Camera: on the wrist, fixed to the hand. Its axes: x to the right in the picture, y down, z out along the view.
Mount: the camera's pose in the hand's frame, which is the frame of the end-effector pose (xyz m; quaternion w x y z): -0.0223 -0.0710 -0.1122 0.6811 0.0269 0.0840 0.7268
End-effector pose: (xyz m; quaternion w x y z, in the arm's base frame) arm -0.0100 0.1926 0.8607 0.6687 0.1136 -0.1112 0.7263
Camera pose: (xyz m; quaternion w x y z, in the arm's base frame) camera 0.0607 0.2124 0.7479 0.0661 0.0465 0.0826 -0.9933
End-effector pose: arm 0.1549 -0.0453 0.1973 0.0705 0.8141 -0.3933 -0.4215
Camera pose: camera 0.2719 -0.0057 0.2509 0.3655 0.3059 -0.8650 -0.1569
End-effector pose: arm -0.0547 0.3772 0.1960 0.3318 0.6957 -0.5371 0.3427
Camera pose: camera -0.0032 0.4963 0.2319 0.0033 0.0636 -0.8344 0.5475
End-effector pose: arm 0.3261 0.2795 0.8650 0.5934 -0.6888 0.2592 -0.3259
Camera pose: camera 0.2245 0.2348 0.9412 0.6378 -0.2374 0.7183 0.1445
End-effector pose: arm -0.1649 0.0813 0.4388 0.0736 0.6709 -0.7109 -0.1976
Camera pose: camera -0.0558 0.0812 0.5176 0.2354 -0.0412 -0.9710 -0.0056
